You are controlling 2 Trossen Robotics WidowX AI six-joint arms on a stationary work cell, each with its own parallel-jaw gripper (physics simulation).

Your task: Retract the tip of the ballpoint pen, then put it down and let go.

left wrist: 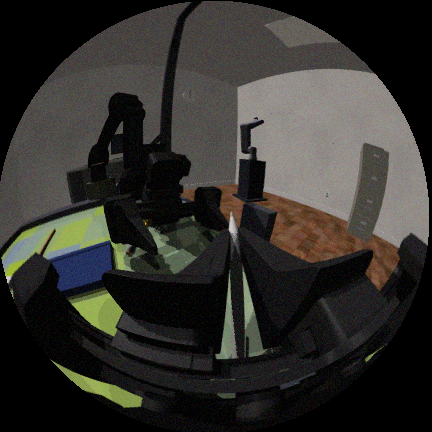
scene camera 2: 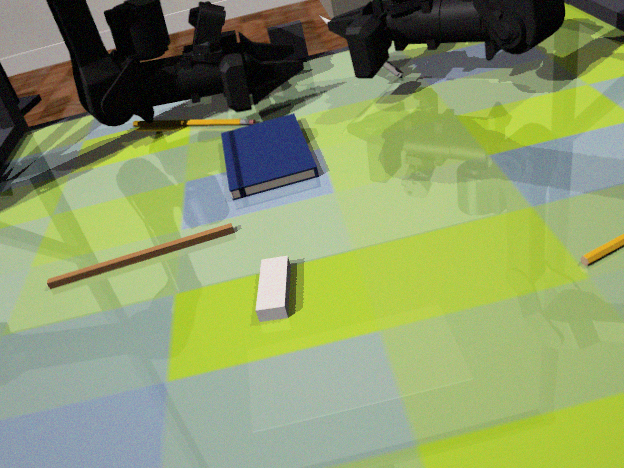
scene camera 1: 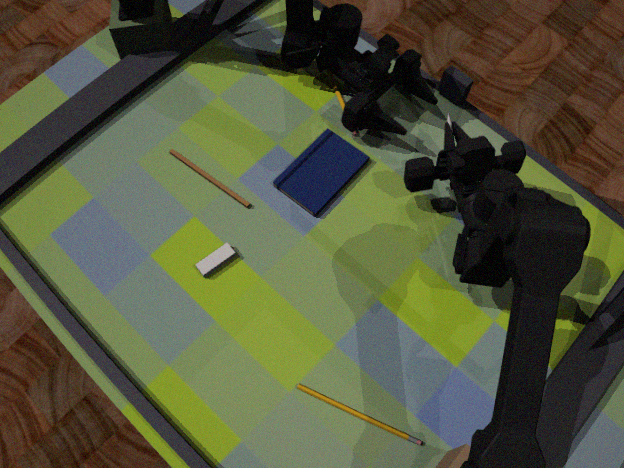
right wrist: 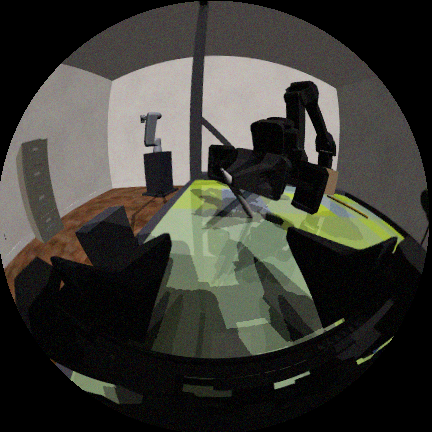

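Where they show: left gripper, fingertip midpoint: (left wrist: 233,233) (scene camera 2: 330,24) (scene camera 1: 449,123) (right wrist: 227,179); right gripper, fingertip midpoint: (left wrist: 197,239) (scene camera 2: 298,56) (scene camera 1: 421,117) (right wrist: 230,236); left arm's base, link origin: (right wrist: 323,166); right arm's base, link origin: (left wrist: 99,179) (scene camera 1: 136,6).
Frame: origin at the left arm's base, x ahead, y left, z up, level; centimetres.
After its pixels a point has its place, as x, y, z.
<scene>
The slim dark pen (scene camera 1: 449,120) @[35.1, -44.7, -2.5] (scene camera 2: 394,69) @[28.6, -39.8, -9.2] (left wrist: 237,290) @[32.3, -42.7, -5.1] (right wrist: 242,200) @[32.4, -42.5, -6.0] is held slanted above the table, its pale pointed end up and its other end low. My left gripper (scene camera 1: 450,135) @[34.9, -44.7, -3.0] is shut on the pen's barrel; the fingers hide part of it. Whether the pen's tip is out is too small to tell. My right gripper (scene camera 1: 420,117) @[39.9, -44.7, -6.1] (left wrist: 197,239) @[39.9, -44.7, -6.1] (right wrist: 230,236) @[39.9, -44.7, -6.1] is open and empty, near the table's far edge in scene camera 1, facing the left gripper and apart from the pen.
A blue notebook (scene camera 1: 321,172) @[46.8, -27.0, -9.2] (scene camera 2: 269,153) @[46.8, -26.0, -9.2] (left wrist: 82,267) @[46.1, -29.7, -9.2] lies near both grippers. A yellow pencil (scene camera 1: 340,99) @[54.2, -41.0, -9.8] (scene camera 2: 216,122) @[52.2, -39.5, -9.9] lies by the right arm, another yellow pencil (scene camera 1: 360,415) @[17.6, -1.0, -9.7] farther off. A brown stick (scene camera 1: 210,178) @[60.0, -14.5, -9.7] (scene camera 2: 141,256) @[60.5, -14.1, -9.9] and white eraser (scene camera 1: 215,259) @[49.0, -4.6, -9.2] (scene camera 2: 273,287) @[49.1, -4.0, -9.2] lie on the patchwork top.
</scene>
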